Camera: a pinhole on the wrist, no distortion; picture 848 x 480 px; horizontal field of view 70.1 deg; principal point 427.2 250.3 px. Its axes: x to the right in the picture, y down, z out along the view. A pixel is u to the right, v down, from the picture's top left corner.
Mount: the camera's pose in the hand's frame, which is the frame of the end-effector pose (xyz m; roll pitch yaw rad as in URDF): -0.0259 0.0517 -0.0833 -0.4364 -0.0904 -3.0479
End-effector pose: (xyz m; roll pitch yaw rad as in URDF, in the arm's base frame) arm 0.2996 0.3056 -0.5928 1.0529 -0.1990 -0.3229
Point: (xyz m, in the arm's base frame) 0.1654 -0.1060 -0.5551
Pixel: 459.7 265.2
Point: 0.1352 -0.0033 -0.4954
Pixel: 512.5 159.9
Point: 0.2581 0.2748 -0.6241
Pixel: 551.2 427.2
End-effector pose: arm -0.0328 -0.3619 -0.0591 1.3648 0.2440 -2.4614
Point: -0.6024 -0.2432 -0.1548
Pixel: 72.6 180.2
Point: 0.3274 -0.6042 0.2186
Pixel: behind the camera
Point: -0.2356 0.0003 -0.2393
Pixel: 505.0 369.7
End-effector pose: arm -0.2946 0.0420 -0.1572 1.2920 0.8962 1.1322
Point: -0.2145 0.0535 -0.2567
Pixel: 68.6 364.3
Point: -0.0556 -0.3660 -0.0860
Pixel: 757.6 382.0
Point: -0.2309 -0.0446 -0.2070
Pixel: 412.7 454.6
